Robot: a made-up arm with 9 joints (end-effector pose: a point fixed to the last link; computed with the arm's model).
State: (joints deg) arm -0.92 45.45 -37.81 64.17 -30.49 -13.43 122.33 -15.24 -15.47
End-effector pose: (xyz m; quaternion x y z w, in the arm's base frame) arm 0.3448 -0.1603 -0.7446 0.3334 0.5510 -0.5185 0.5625
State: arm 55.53 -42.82 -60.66 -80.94 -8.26 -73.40 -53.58 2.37 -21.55
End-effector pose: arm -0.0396 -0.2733 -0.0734 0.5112 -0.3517 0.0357 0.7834
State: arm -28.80 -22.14 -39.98 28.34 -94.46 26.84 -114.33 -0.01 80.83
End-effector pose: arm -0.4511 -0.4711 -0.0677 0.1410 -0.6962 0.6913 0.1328
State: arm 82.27 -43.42 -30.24 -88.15 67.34 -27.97 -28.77 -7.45 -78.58
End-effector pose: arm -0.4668 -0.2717 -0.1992 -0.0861 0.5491 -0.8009 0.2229
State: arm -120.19 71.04 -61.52 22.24 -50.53 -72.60 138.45 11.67 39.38
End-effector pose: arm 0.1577 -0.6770 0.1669 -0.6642 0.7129 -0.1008 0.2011
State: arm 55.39 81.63 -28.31 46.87 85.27 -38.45 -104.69 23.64 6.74
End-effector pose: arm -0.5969 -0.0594 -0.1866 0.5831 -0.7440 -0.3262 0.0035
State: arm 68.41 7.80 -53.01 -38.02 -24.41 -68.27 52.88 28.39 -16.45
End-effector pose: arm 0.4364 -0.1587 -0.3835 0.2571 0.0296 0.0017 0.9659
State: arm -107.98 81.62 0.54 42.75 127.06 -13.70 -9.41 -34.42 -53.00
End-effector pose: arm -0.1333 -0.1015 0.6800 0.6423 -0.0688 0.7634 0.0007
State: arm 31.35 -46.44 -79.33 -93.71 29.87 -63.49 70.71 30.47 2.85
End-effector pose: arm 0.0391 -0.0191 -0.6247 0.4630 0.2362 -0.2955 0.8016
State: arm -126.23 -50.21 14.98 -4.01 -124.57 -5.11 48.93 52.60 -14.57
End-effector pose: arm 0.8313 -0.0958 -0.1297 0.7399 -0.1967 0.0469 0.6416
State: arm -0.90 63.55 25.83 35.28 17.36 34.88 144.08 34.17 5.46
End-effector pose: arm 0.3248 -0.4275 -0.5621 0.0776 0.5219 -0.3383 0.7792
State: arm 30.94 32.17 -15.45 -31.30 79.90 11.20 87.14 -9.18 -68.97
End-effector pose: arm -0.2560 0.0931 -0.7686 -0.5034 0.7309 -0.0277 0.4600
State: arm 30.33 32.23 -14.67 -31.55 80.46 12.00 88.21 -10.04 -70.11
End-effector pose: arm -0.2528 0.0896 -0.7667 -0.5234 0.7220 -0.0210 0.4521
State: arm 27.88 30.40 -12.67 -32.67 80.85 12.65 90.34 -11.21 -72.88
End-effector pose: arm -0.2520 0.0954 -0.7567 -0.5482 0.7161 -0.0124 0.4320
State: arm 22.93 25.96 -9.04 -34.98 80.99 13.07 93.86 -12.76 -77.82
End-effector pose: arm -0.2557 0.1187 -0.7319 -0.5781 0.7127 0.0081 0.3972
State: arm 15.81 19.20 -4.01 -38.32 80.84 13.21 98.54 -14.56 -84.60
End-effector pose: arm -0.2627 0.1650 -0.6870 -0.6109 0.7047 0.0561 0.3566
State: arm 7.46 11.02 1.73 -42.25 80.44 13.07 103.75 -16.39 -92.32
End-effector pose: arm -0.2653 0.2308 -0.6225 -0.6422 0.6789 0.1367 0.3286
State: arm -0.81 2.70 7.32 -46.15 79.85 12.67 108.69 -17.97 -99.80
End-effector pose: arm -0.2581 0.3002 -0.5476 -0.6665 0.6286 0.2324 0.3266
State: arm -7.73 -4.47 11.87 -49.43 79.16 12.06 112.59 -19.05 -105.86
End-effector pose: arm -0.2452 0.3570 -0.4768 -0.6790 0.5661 0.3146 0.3456
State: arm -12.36 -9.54 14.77 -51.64 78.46 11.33 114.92 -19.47 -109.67
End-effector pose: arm -0.2359 0.3924 -0.4237 -0.6800 0.5178 0.3669 0.3673
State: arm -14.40 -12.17 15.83 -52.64 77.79 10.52 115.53 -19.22 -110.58
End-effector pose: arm -0.2381 0.4068 -0.3951 -0.6711 0.5059 0.3899 0.3765
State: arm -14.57 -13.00 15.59 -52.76 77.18 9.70 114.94 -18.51 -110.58
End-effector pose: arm -0.2454 0.4064 -0.3868 -0.6631 0.5171 0.3920 0.3731
